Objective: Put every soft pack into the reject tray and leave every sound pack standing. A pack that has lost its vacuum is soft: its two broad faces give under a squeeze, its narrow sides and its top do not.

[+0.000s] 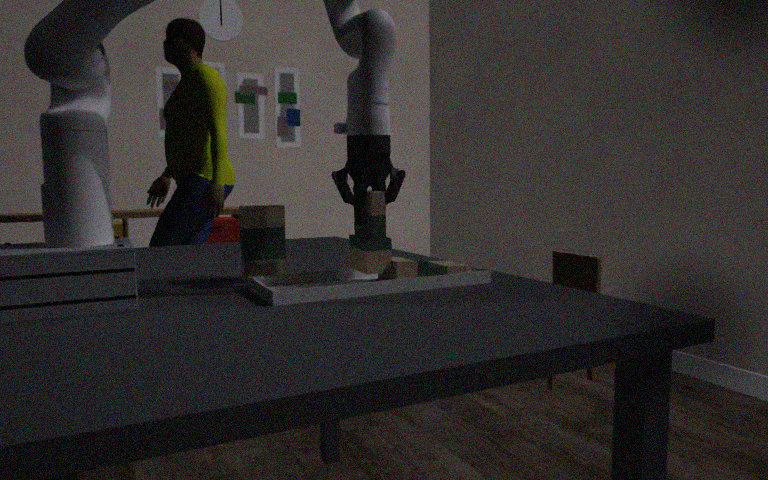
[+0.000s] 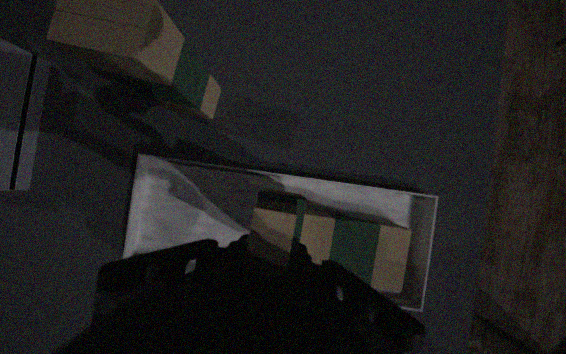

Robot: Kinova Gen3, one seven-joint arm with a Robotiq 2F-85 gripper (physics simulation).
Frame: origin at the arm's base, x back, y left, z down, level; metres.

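Where they show: gripper, between the fingertips: (image 1: pixel 370 228); arm's base, origin of its link: (image 1: pixel 82 244).
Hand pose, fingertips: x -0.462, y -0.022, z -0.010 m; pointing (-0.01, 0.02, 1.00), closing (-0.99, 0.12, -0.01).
Note:
Things, the pixels of their centre, and the offset from my fingertips.
- held pack, middle of its body: (image 2: pixel 275 239) (image 1: pixel 369 231) dx +0.000, dy +0.003, dz +0.005 m
- reject tray, middle of its body: (image 2: pixel 276 229) (image 1: pixel 372 279) dx +0.000, dy -0.010, dz +0.091 m
- second pack, middle of its body: (image 2: pixel 348 249) (image 1: pixel 421 270) dx -0.095, dy -0.005, dz +0.080 m
- third pack, middle of its body: (image 2: pixel 160 71) (image 1: pixel 263 242) dx +0.172, dy +0.134, dz +0.031 m
My gripper (image 1: pixel 370 226) (image 2: pixel 273 244) is shut on an upright pack, tan with a green band. This held pack (image 1: pixel 369 260) (image 2: pixel 272 225) is low over the middle of the reject tray (image 1: pixel 379 288) (image 2: pixel 150 210); whether its base touches the tray floor cannot be told. A second pack (image 1: pixel 403 267) (image 2: pixel 355 245) lies flat in the tray, to the right of the held one, close to it. A third pack (image 1: pixel 262 243) (image 2: pixel 112 32) stands upright on the table outside the tray, near its left end. The fingers hide part of the held pack.
A grey block with dark slots (image 1: pixel 67 280) (image 2: pixel 15 120) is at the left, by the arm's base. A person in a yellow top (image 1: pixel 198 124) is behind the table. A brown chair (image 1: pixel 574 271) is beyond the table's right side. The light is dim.

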